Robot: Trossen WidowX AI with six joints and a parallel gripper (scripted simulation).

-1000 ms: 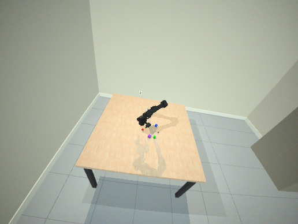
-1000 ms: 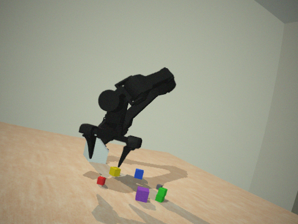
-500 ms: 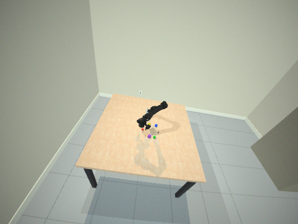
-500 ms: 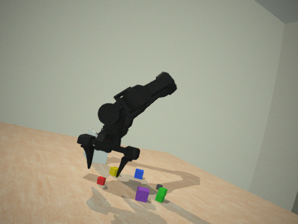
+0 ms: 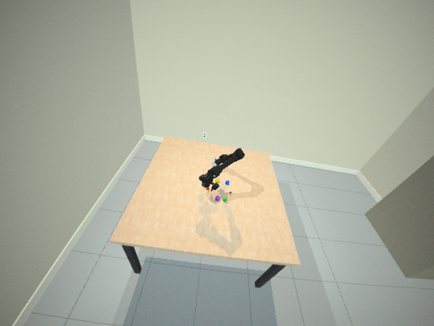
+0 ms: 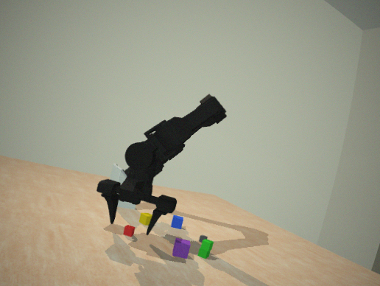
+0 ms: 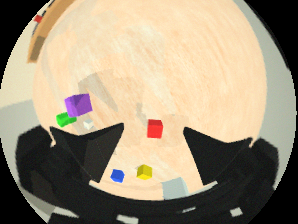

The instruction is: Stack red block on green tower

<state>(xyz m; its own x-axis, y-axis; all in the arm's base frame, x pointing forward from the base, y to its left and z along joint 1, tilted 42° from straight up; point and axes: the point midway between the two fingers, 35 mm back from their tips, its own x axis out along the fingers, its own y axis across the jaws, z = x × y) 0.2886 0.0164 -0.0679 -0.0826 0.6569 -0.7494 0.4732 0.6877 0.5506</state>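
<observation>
My gripper tip is 1 cm above the red block. The rest, counted from my gripper tip: purple block 10 cm to the left, 9 cm ahead; blue block 17 cm to the left, 12 cm behind; yellow block 11 cm behind, 7 cm to the left.
</observation>
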